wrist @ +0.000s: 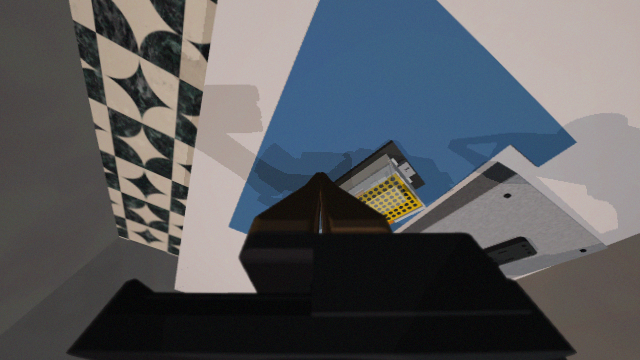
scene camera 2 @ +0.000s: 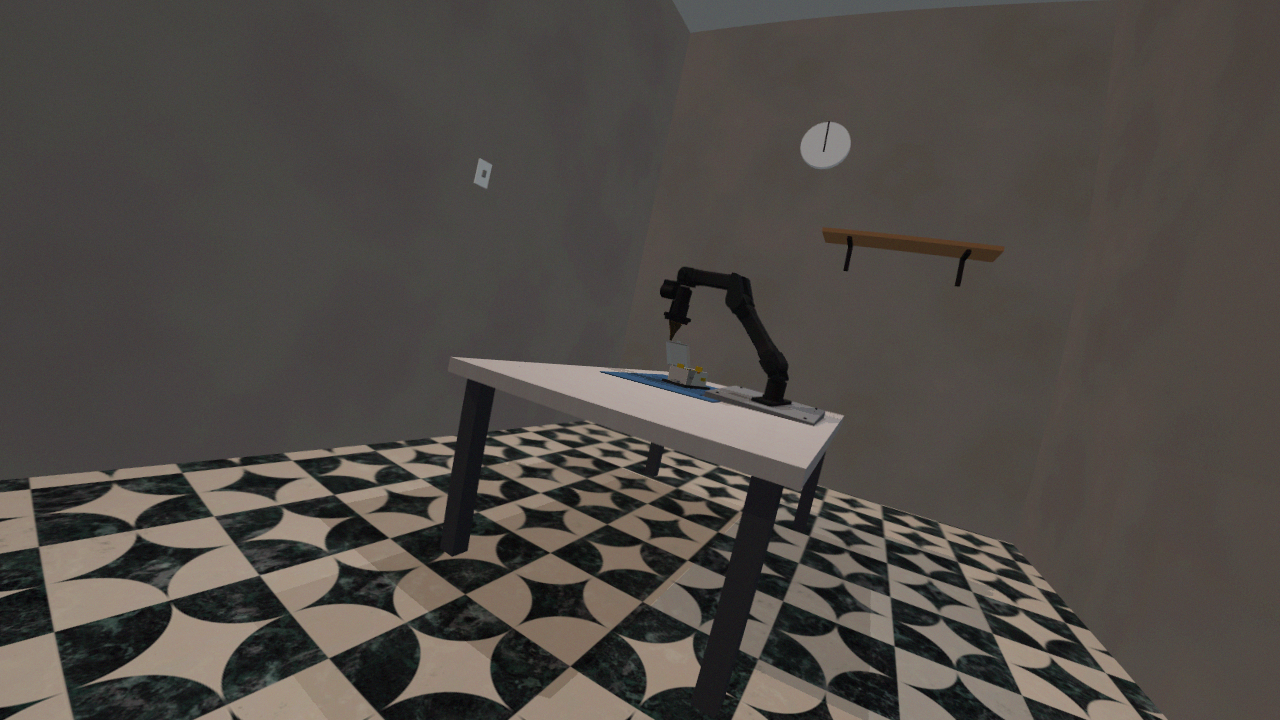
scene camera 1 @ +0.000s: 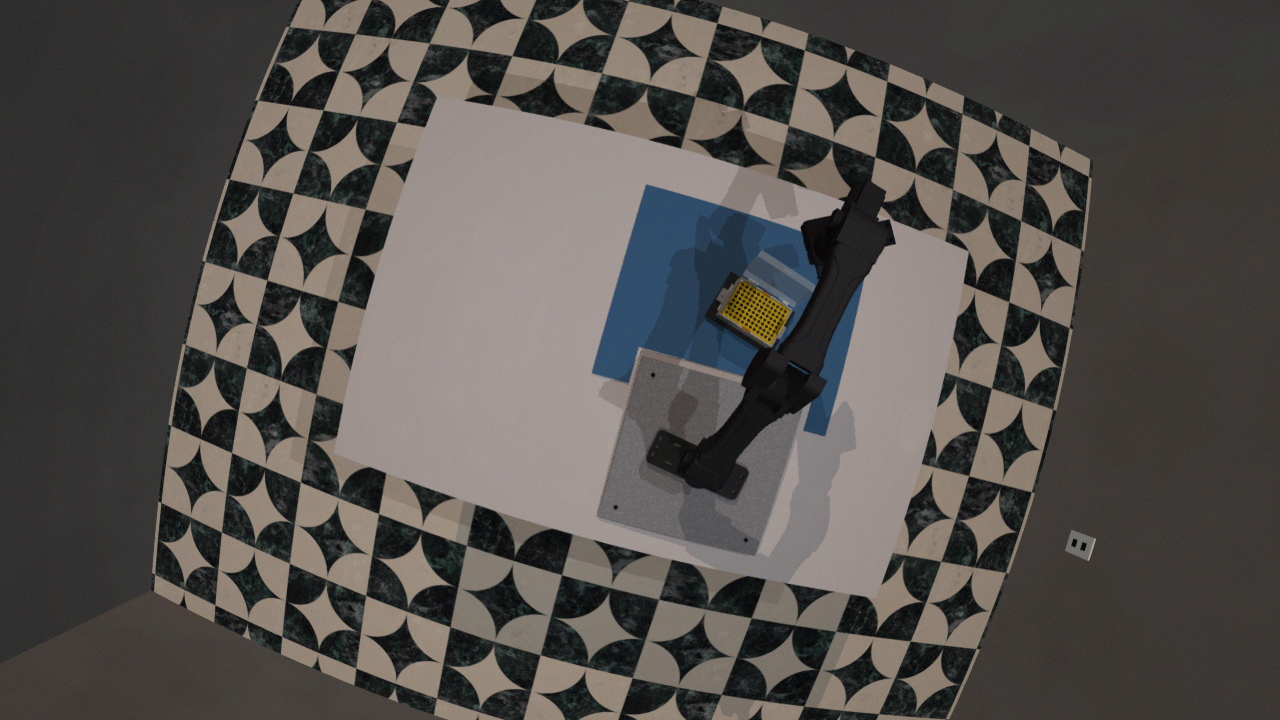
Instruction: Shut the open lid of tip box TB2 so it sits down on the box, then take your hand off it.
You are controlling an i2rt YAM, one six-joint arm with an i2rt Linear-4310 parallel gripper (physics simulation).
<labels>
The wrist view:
gripper: 320, 179
clear lid: 381, 190
blue mat: 359, 81
</labels>
